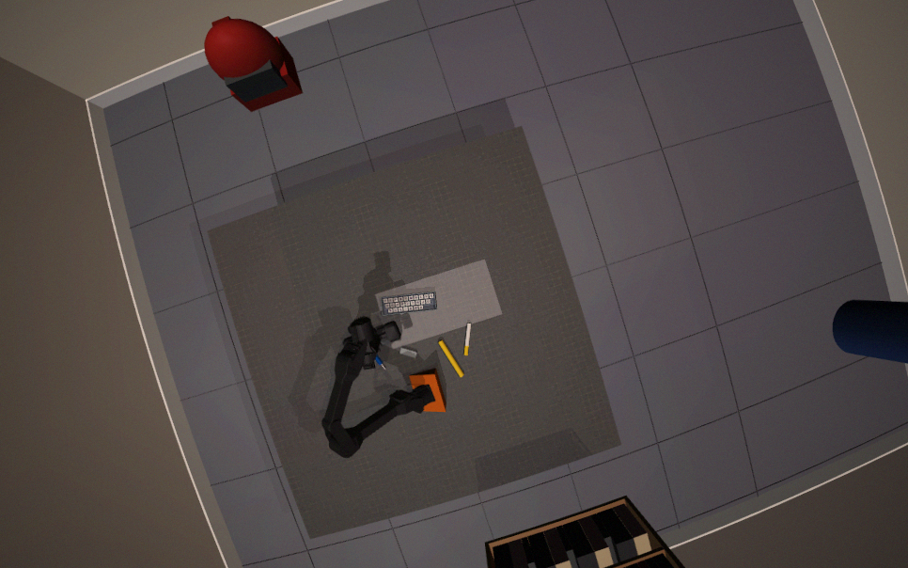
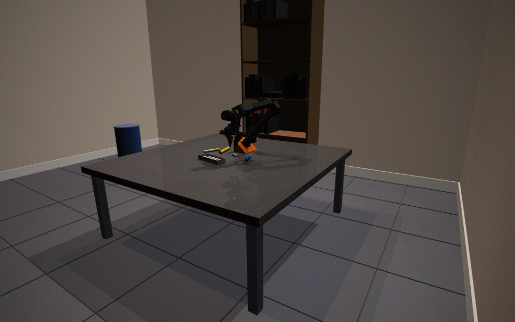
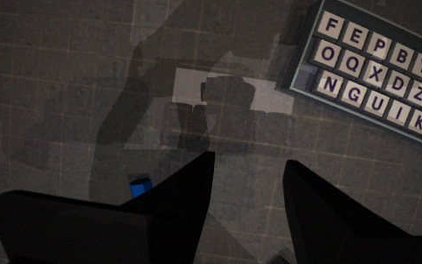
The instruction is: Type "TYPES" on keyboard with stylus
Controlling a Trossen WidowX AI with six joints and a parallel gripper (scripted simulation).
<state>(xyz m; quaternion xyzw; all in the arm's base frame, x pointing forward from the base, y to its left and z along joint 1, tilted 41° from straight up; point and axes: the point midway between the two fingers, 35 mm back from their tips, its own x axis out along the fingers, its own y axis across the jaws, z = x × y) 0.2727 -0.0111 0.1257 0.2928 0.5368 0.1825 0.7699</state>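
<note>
The blue stylus lies 12 cm behind my gripper tip, 8 cm below it and 5 cm to the left of it. Also, from my gripper tip: yellow stick 21 cm behind, 20 cm to the right, 8 cm below; then small grey block 13 cm behind, 9 cm below, 6 cm to the right; then grey tip 15 cm behind, 8 cm below, 5 cm to the left.
</note>
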